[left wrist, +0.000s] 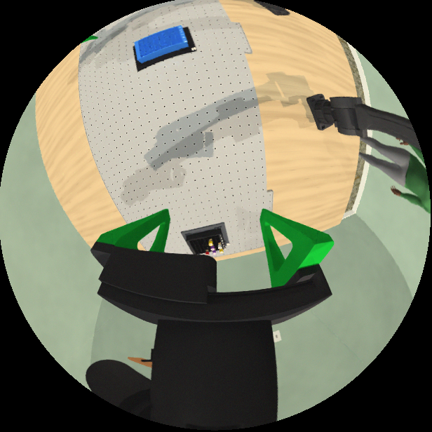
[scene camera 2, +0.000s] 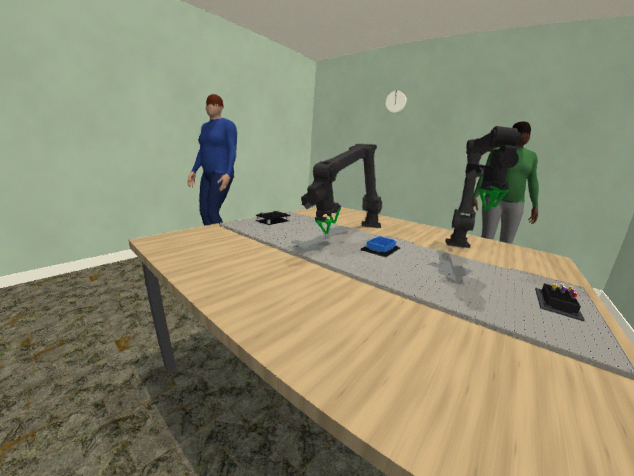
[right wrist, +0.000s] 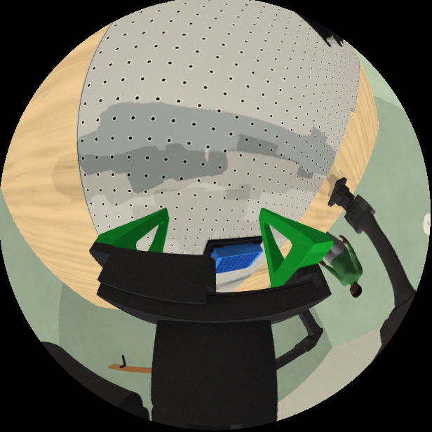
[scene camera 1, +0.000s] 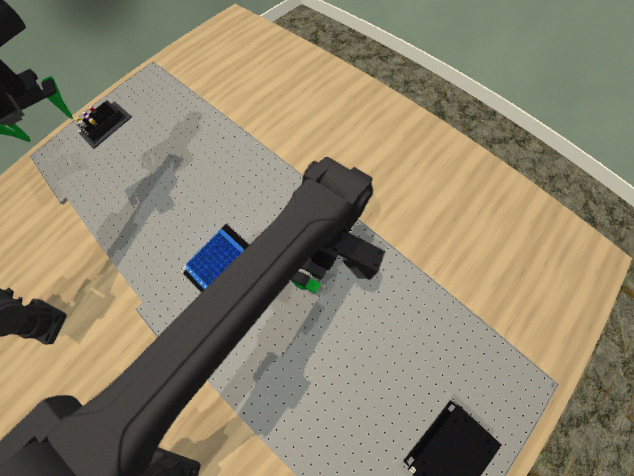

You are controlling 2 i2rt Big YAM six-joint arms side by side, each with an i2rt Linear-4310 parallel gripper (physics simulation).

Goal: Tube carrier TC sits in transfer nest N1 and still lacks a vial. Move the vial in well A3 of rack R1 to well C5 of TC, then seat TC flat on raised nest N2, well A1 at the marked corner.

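Note:
Blue tube carrier TC (scene camera 1: 214,260) (scene camera 2: 381,244) (left wrist: 161,43) (right wrist: 236,259) sits on black nest N1 (scene camera 1: 236,236) (left wrist: 150,64) (right wrist: 220,243). Black rack R1 (scene camera 1: 108,115) (scene camera 2: 560,302) holds several vials (scene camera 1: 87,118) (scene camera 2: 563,288) (left wrist: 213,247) with coloured caps; which one is in A3 cannot be told. Black raised nest N2 (scene camera 1: 454,444) (scene camera 2: 272,217) carries nothing. My left gripper (scene camera 1: 50,128) (scene camera 2: 491,205) (left wrist: 214,213) is open and empty, high up near the rack's end of the board. My right gripper (scene camera 2: 327,228) (right wrist: 213,212) is open and empty above the board between N1 and N2, partly hidden in scene camera 1.
The grey perforated board (scene camera 1: 358,348) (scene camera 2: 425,281) (left wrist: 215,165) (right wrist: 200,90) lies along the wooden table (scene camera 1: 409,169) (scene camera 2: 358,348). My right arm (scene camera 1: 215,307) crosses scene camera 1 and covers part of TC and N1. Two people (scene camera 2: 217,148) (scene camera 2: 527,169) stand beyond the table.

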